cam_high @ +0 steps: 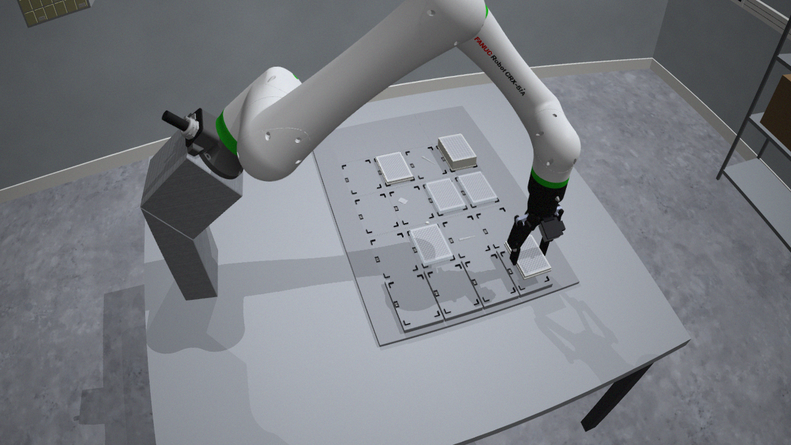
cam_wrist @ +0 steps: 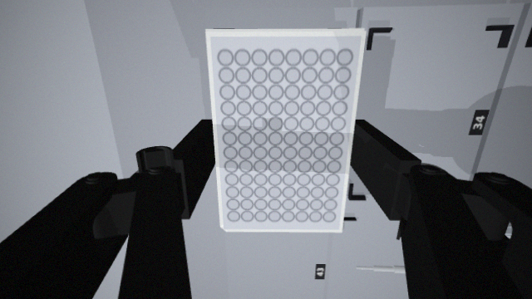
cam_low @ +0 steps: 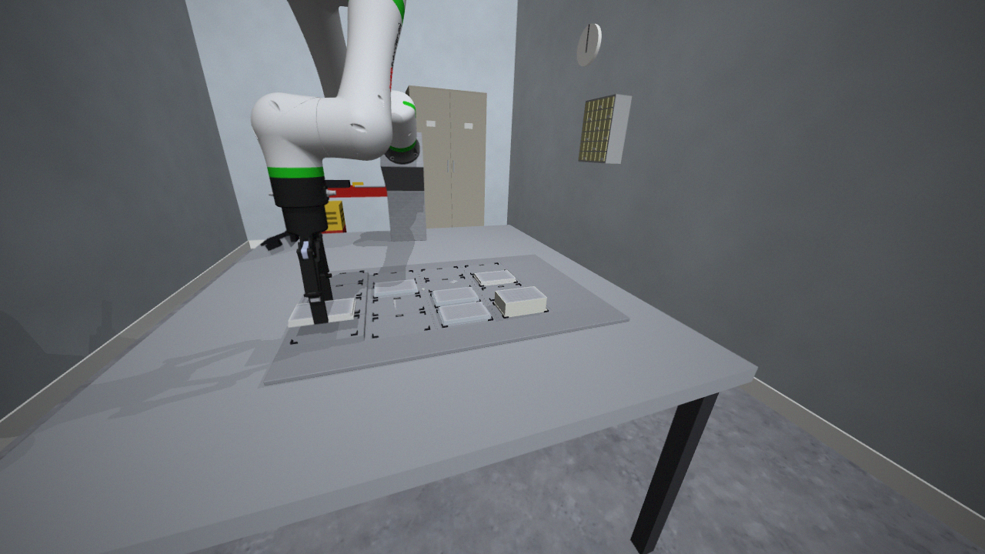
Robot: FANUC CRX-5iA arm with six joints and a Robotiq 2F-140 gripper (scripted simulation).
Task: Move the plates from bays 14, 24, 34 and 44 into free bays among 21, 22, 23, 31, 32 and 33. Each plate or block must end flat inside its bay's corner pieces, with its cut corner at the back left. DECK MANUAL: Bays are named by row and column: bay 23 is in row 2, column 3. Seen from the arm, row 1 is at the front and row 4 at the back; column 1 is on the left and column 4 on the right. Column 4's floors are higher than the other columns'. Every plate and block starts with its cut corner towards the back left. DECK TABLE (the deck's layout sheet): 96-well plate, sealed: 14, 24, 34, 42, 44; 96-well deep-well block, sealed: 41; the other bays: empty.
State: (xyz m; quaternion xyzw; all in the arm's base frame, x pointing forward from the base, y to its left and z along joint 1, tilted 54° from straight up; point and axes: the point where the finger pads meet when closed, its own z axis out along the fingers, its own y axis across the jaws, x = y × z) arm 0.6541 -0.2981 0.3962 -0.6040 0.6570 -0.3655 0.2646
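The small white square is 39 cm to the left of my hand, 15 cm behind it and 8 cm below it. From my hand the other things lie so: small white disc: 28 cm to the left, 14 cm behind, 8 cm below; then thin white rod: 18 cm to the left, 8 cm below, 7 cm behind; then bay label 34: 15 cm behind, 7 cm below, 3 cm to the left.
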